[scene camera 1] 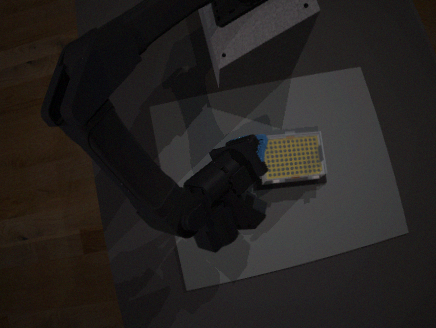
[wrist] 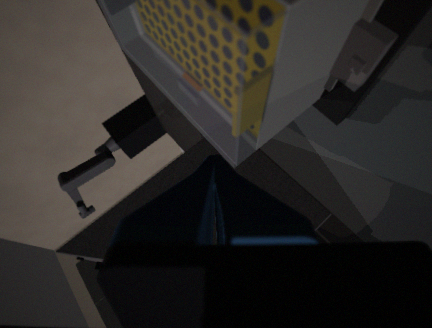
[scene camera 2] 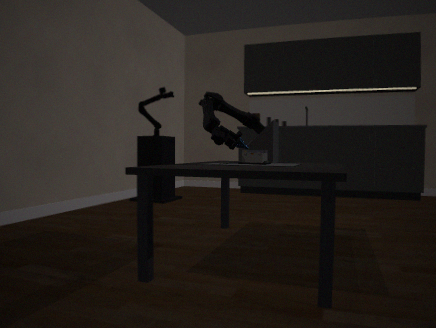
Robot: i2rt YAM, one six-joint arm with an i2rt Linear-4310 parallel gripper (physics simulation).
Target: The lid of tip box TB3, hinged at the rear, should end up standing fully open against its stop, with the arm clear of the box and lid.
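Places are measured from the arm's base along level axes (x up, y left, z back), in centimetres.
Pixels of known places: gripper, fingertip midpoint: (scene camera 1: 265, 137) (wrist: 214, 165) (scene camera 2: 248, 148); arm's base, origin of the base link: (scene camera 2: 263, 133).
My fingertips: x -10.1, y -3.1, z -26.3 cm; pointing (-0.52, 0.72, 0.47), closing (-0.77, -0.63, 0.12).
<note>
Ahead of a thing's pixels: the offset from my fingertips to its middle. "spot": to the spot under its first point. Level surfaces: height alone.
The tip box {dx -4.7, dy +4.9, dz -4.2 cm} (scene camera 1: 294, 159) (scene camera 2: 254, 156) (wrist: 310, 65) stands on the pale mat, with a yellow perforated rack showing inside. Its clear lid {spot: dx -0.8, dy +1.6, dz -2.2 cm} (wrist: 200, 112) appears down over the rack, but its exact angle is hard to tell in the dim light. No TB3 label can be read. My gripper (scene camera 1: 265, 142) (scene camera 2: 246, 148) (wrist: 214, 165) is shut and empty. Its blue fingertips are at the box's left end in scene camera 1 and close to a corner of the clear wall in the wrist view. Contact cannot be made out. The arm hides part of the box's left end.
The pale mat {dx -8.5 cm} (scene camera 1: 340, 215) lies on the dark table {dx -8.8 cm} (scene camera 2: 300, 170). A speckled plate (scene camera 1: 260, 37) stands behind the box, near the arm's base. A second arm (scene camera 2: 150, 116) (wrist: 87, 172) on a black pedestal (scene camera 2: 156, 155) is in the background.
</note>
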